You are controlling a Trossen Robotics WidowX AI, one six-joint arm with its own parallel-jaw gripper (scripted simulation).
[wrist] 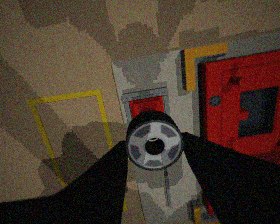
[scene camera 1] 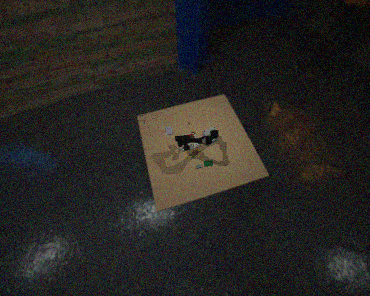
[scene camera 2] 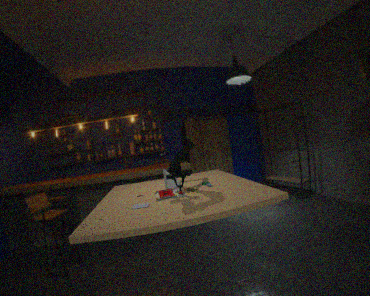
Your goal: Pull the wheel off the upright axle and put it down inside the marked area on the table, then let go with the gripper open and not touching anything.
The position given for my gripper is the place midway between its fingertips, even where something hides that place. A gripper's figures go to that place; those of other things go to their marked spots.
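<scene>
I see my gripper (wrist: 153, 142) at 0.11 m from the lens, while a wheel (wrist: 150, 155) is 0.10 m from the lens.
</scene>
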